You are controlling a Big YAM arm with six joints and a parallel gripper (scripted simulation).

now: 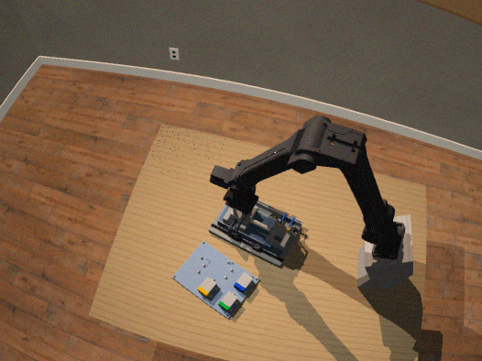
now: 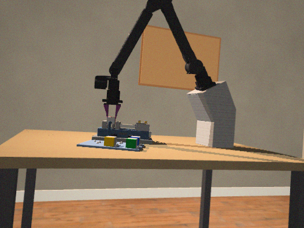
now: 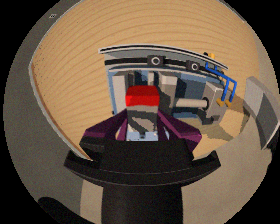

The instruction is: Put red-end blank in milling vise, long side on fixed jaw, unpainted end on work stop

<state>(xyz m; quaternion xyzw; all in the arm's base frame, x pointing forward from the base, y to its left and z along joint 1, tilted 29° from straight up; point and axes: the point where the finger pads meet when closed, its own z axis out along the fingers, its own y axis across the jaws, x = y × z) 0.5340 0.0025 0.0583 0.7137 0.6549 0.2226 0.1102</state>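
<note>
Right now my hand is 2 cm above the red-ended blank. Round my hand: blue-ended blank: 12 cm behind, 22 cm to the left, 9 cm below; then milling vise: 7 cm behind, 8 cm below; then grey block with hoses: 17 cm behind, 1 cm to the left, 4 cm below.
</note>
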